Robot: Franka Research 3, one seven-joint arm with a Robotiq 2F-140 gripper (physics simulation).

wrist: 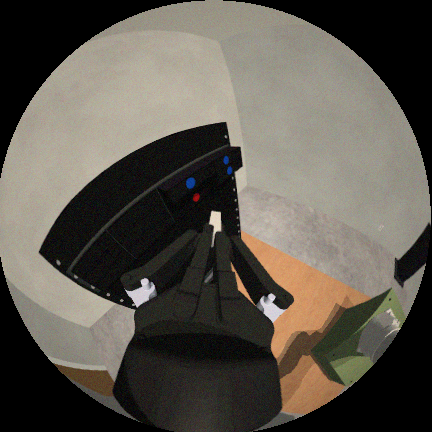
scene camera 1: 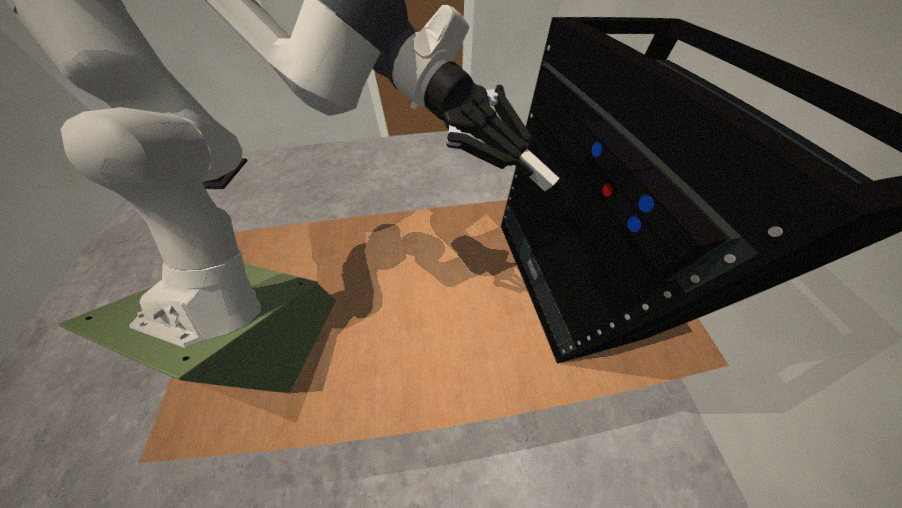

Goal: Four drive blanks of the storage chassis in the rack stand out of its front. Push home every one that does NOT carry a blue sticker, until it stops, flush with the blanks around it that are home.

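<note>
The black storage chassis [scene camera 1: 596,271] [wrist: 150,220] has a dark front with hard-to-see blank edges. One blue sticker [scene camera 1: 596,149] [wrist: 190,183] is near a red sticker [scene camera 1: 606,189] [wrist: 196,197]. Two more blue stickers, one [scene camera 1: 645,203] [wrist: 226,160] above the other [scene camera 1: 634,224] [wrist: 229,170], sit toward the chassis's near end in the scene view. In the wrist view, the dark blanks with blue stickers stand out of the front. How far the red-stickered blank stands out is too dark to tell. My gripper [scene camera 1: 539,170] [wrist: 214,218] is shut and empty, its pale tips in front of the chassis, apart from the red sticker.
The black rack [scene camera 1: 789,78] has a thick top frame and a sloped side with a row of screws. It stands on the wooden mat [scene camera 1: 410,353] [wrist: 310,270]. The green base plate [scene camera 1: 252,334] [wrist: 345,335] carries the arm at the left in the scene view.
</note>
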